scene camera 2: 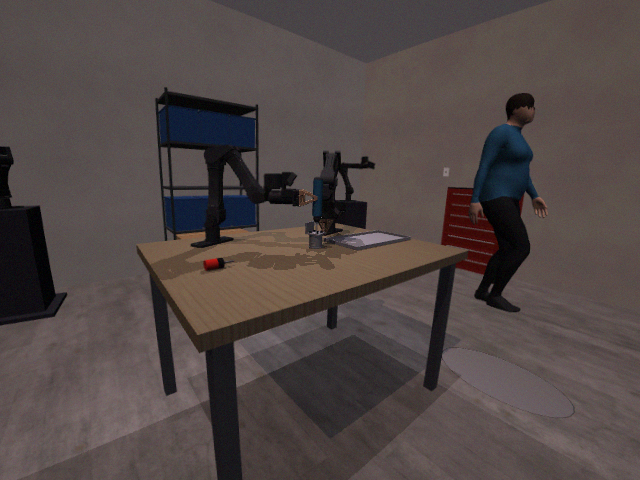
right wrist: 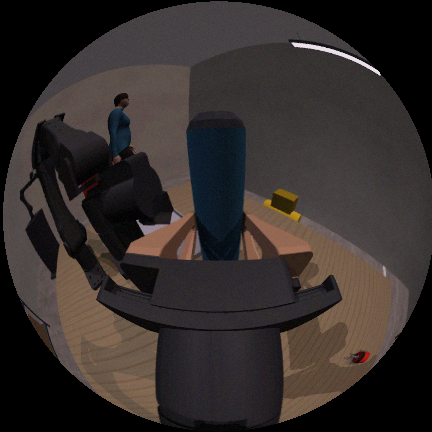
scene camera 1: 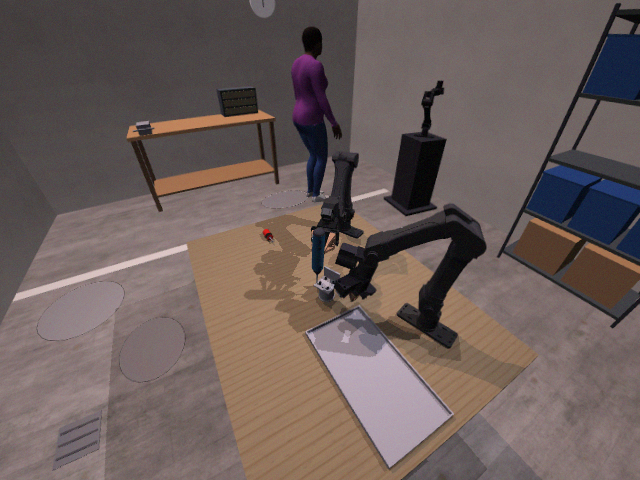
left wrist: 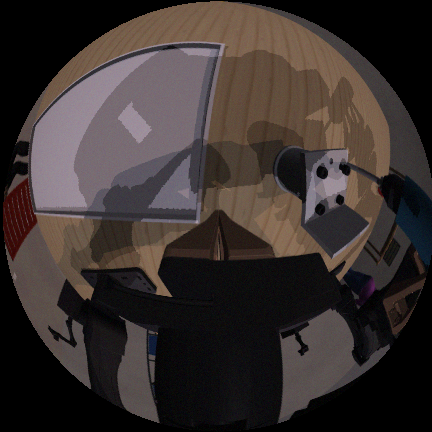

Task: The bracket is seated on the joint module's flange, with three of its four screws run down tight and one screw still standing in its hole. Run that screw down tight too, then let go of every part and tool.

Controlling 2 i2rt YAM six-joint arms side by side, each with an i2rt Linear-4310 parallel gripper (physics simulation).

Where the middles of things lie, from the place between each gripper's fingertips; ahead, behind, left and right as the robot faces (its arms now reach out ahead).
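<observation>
Blue screwdriver (right wrist: 215,139): 30 mm below my right hand. Round joint module (left wrist: 286,169): from my right hand, 190 mm below, 30 mm behind, 10 mm to the left. Grey bracket (left wrist: 339,225): from my right hand, 140 mm below, 30 mm behind, 10 mm to the left. Shallow tray (scene camera 1: 398,410): from my right hand, 330 mm to the left, 220 mm below, 30 mm behind.
My left gripper: 60 mm short of the grey bracket, 90 mm to the left of it, 50 mm below it. Blue screwdriver: from my left hand, 150 mm above, 100 mm to the right, 90 mm ahead. Round joint module: from my left hand, 90 mm to the right, 60 mm ahead. Shallow tray: from my left hand, 230 mm to the left, 60 mm ahead, 30 mm below.
</observation>
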